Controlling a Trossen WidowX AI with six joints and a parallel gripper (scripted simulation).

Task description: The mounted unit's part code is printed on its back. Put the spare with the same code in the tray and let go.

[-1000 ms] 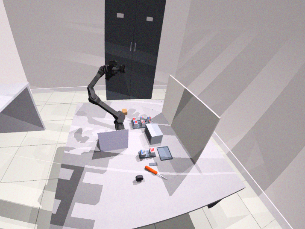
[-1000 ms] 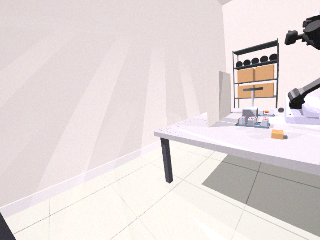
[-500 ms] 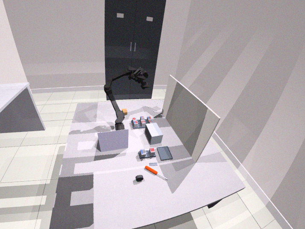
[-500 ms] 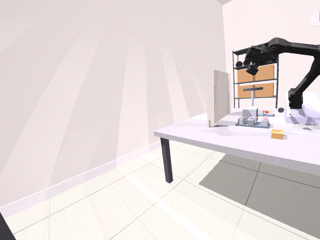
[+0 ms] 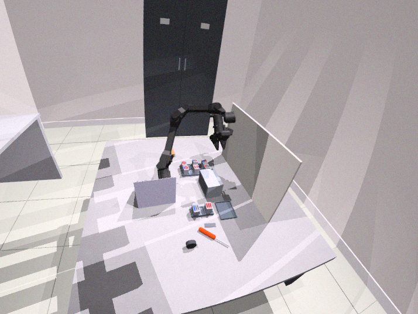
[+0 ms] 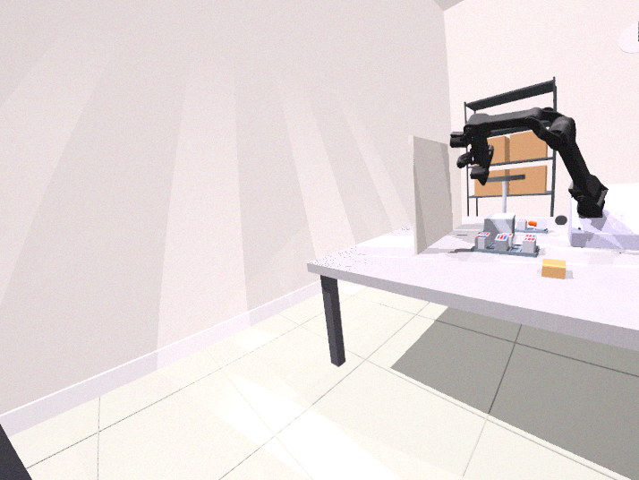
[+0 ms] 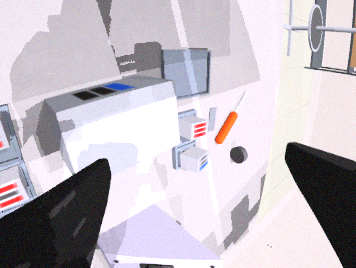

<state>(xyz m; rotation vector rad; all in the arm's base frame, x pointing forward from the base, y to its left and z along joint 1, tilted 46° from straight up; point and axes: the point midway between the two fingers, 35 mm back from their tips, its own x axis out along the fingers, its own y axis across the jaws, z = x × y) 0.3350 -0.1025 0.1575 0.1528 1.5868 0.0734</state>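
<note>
My gripper tip is now 20 cm past the grey spare block, 21 cm to the left of it and 22 cm above it. Also, from my gripper tip: tray (2 cm behind, 24 cm to the right, 26 cm below); white panel (19 cm ahead, 5 cm to the right, 4 cm below); grey mounted unit (5 cm behind, 3 cm to the right, 22 cm below).
</note>
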